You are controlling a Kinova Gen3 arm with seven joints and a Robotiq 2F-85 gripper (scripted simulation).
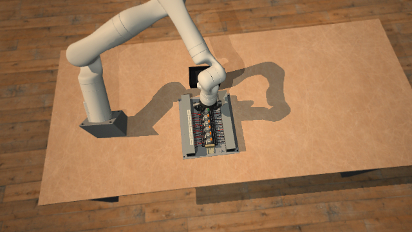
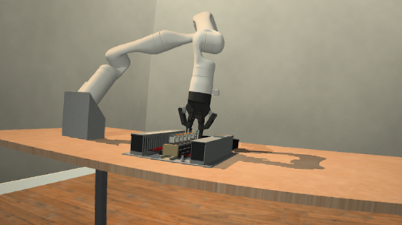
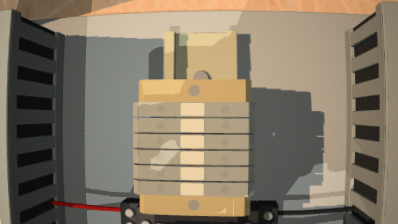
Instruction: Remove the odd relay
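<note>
Right now the relay panel is 50 mm to the right of my hand and 30 mm below it. From my hand the other things lie so: black parts tray (210 mm to the left, 40 mm below, 20 mm ahead).
</note>
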